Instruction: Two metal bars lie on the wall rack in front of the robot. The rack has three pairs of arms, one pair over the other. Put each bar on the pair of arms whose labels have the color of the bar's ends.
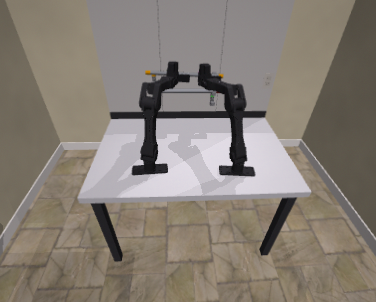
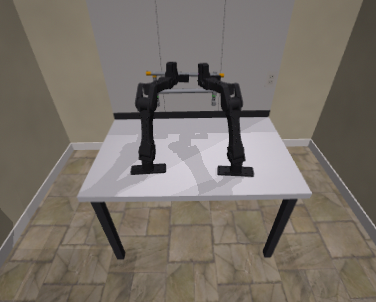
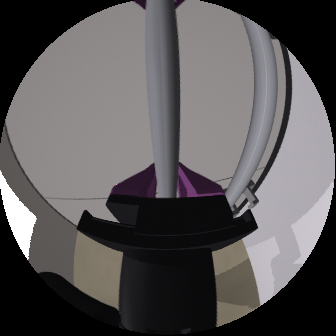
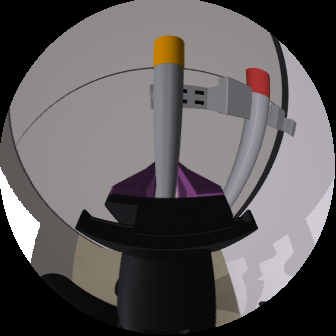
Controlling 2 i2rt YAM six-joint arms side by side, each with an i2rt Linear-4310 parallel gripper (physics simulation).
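Where they show: left gripper, fingertip midpoint: (image 3: 166, 165); right gripper, fingertip midpoint: (image 4: 166, 165); left arm's base, origin of the base link: (image 1: 150, 169) (image 2: 148, 169); right arm's base, origin of the base link: (image 1: 236, 171) (image 2: 235, 171).
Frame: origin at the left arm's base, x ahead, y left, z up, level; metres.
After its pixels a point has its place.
Observation:
A grey bar with orange ends (image 1: 148, 72) @(y -0.017, x 0.532, z 0.371 m) (image 2: 148, 73) @(y -0.013, x 0.531, z 0.370 m) (image 3: 162, 90) @(y -0.252, x 0.512, z 0.357 m) (image 4: 168, 110) @(y -0.441, x 0.497, z 0.347 m) is held roughly level by both grippers, near the rack's top. Whether it touches the top arms is not clear. A grey bar with a red end (image 1: 185, 91) @(y -0.258, x 0.499, z 0.244 m) (image 2: 185, 92) @(y -0.253, x 0.499, z 0.238 m) (image 3: 266, 80) (image 4: 258, 82) @(y -0.486, x 0.487, z 0.254 m) lies lower and appears to rest on the middle arms. The wall rack (image 4: 237, 97) @(y -0.454, x 0.469, z 0.307 m) is partly hidden; a green label (image 1: 212, 98) @(y -0.459, x 0.521, z 0.174 m) (image 2: 214, 95) @(y -0.450, x 0.468, z 0.219 m) shows below the red-ended bar. My left gripper (image 3: 166, 165) @(y -0.169, x 0.548, z 0.357 m) and right gripper (image 4: 166, 194) are shut on the orange-ended bar.
The white table (image 1: 200, 187) @(y -0.261, x -0.163, z 0.000 m) (image 2: 200, 187) @(y -0.278, x -0.164, z 0.000 m) stands below, with both arm bases on it. A dark strip (image 1: 187, 114) @(y -0.283, x 0.554, z 0.034 m) (image 2: 187, 114) @(y -0.267, x 0.555, z 0.034 m) runs behind the table's far edge. A wall socket (image 1: 268, 79) @(y -0.850, x 0.509, z 0.312 m) (image 2: 271, 79) @(y -0.855, x 0.510, z 0.300 m) is at the right of the back wall.

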